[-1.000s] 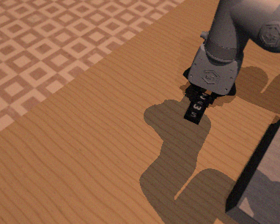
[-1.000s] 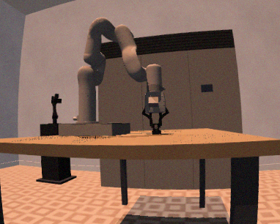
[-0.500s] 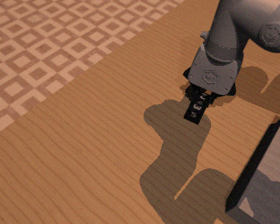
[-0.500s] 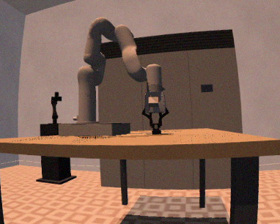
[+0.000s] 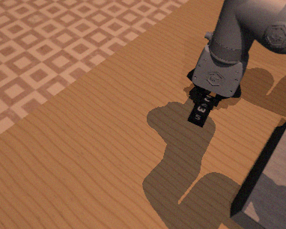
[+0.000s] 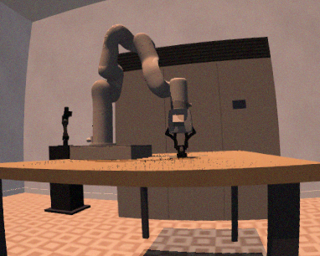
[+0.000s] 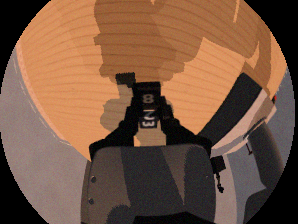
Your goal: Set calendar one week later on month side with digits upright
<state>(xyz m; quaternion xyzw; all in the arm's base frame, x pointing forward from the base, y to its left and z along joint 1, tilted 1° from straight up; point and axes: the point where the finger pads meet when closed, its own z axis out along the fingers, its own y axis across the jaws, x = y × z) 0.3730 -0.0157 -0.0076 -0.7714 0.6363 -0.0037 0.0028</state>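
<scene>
My gripper is now 20 mm above the black digit cube. The rest, counted from my hand: black cube: 30 mm to the left, 30 mm below.
</scene>
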